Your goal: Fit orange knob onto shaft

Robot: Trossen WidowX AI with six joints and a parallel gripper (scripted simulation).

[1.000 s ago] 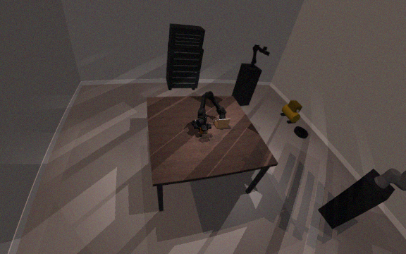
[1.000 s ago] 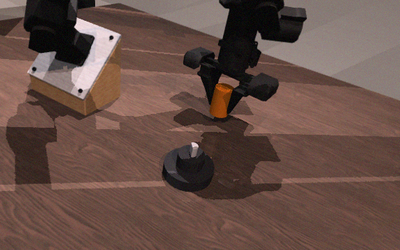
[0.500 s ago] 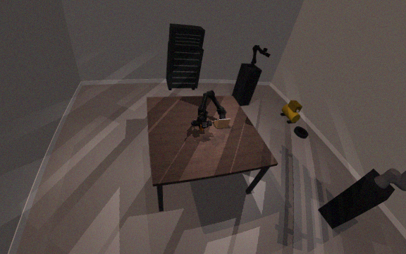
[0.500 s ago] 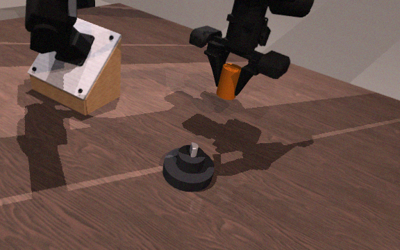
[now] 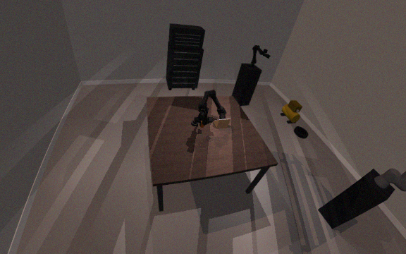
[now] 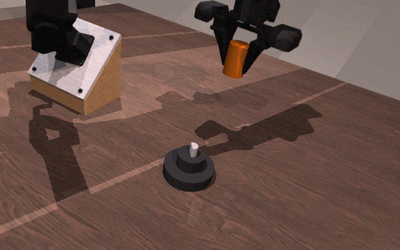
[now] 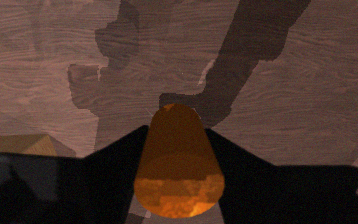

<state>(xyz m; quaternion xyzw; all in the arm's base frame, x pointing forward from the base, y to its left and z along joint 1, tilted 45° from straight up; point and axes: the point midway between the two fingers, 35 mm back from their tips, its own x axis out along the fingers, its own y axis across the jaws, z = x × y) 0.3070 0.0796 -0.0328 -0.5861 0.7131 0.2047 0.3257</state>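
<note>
Now: the round dark pedestal 18 cm to the right of my gripper tip and 10 cm below it. From my gripper tip the other things lie so: orange knob: 3 cm above.
</note>
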